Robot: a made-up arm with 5 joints.
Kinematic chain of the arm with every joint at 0, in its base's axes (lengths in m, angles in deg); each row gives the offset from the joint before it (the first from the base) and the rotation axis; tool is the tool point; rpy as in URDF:
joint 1: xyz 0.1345 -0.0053 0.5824 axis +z
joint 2: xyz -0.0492 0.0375 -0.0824 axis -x
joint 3: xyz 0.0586 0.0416 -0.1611 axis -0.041 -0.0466 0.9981
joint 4: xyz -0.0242 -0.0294 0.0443 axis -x
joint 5: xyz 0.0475 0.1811 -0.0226 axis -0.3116 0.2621 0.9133
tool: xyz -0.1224 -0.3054 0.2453 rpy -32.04 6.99 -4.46
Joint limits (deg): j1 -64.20..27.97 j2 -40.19..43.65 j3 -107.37..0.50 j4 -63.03..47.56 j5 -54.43..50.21
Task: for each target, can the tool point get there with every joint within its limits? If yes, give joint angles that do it. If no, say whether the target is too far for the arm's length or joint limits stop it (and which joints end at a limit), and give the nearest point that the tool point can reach.
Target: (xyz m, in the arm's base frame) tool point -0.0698 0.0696 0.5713
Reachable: yes | joints -8.58 29.75 -60.16 -19.20 6.02
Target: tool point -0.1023 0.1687 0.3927
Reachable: yes | joints 8.16 35.52 -91.13 -30.70 -11.88
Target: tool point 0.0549 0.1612 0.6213
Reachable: yes | joints -24.38 -2.26 -47.34 18.01 -8.30
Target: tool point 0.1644 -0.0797 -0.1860
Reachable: no: joint limits stop it (at a limit: joint 1, joint 2, joint 3, joint 4) | nearest point 0.1573 -0.0932 0.2411 | short by 0.427 m
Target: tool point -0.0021 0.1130 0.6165
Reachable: yes | joints 0.86 17.41 -90.37 1.74 11.73
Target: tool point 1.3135 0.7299 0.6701
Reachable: no: too far | nearest point 0.5026 0.2242 0.5499 | short by 0.963 m
